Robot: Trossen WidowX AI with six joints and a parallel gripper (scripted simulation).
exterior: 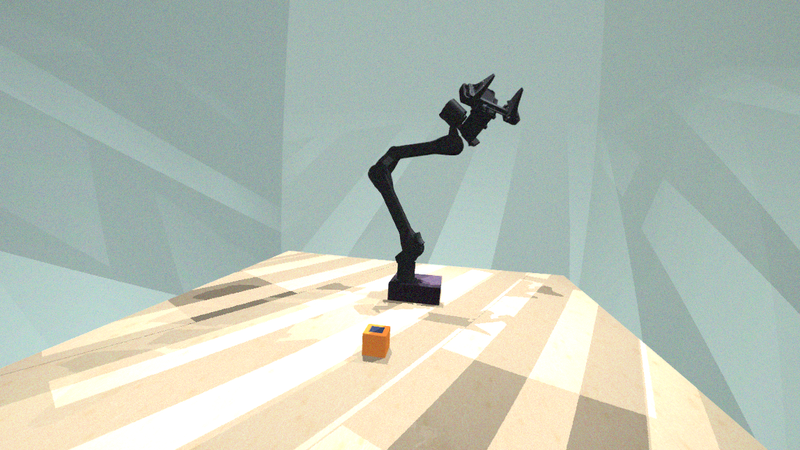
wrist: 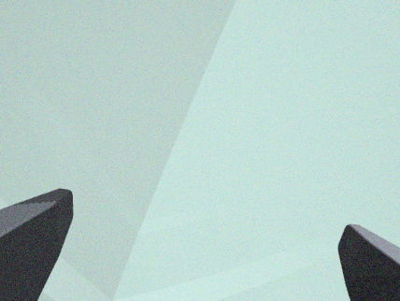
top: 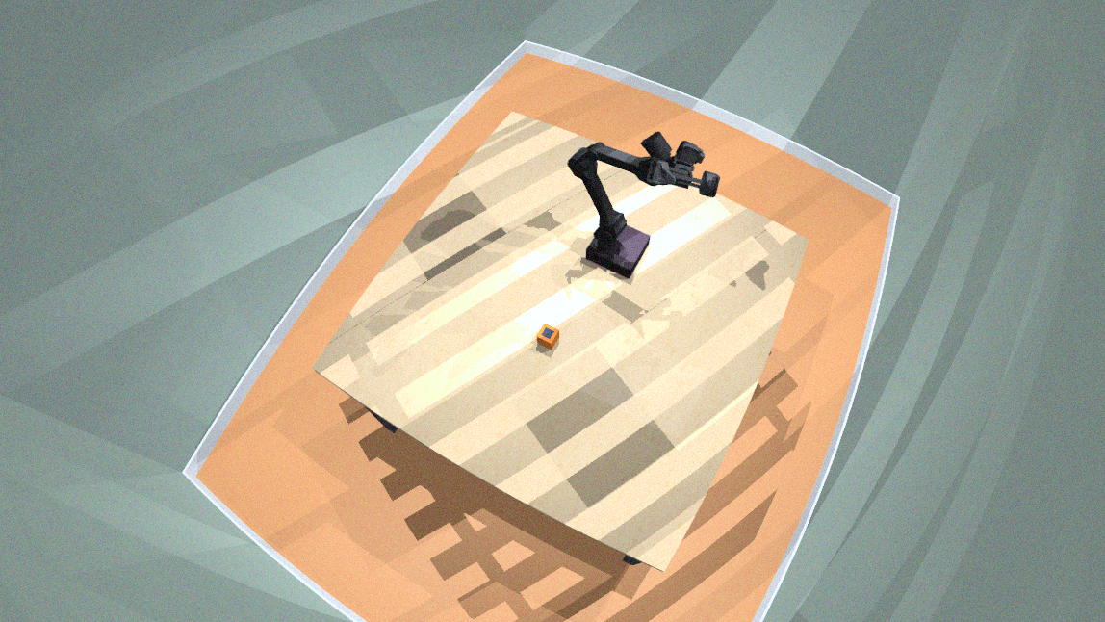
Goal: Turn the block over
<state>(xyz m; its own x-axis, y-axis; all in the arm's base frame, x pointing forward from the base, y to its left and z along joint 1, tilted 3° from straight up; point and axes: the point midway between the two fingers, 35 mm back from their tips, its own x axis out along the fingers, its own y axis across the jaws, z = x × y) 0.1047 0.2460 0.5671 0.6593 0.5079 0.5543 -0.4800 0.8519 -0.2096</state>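
The orange block lies 610 mm below my gripper tip, 270 mm ahead of it and 250 mm to the right of it.
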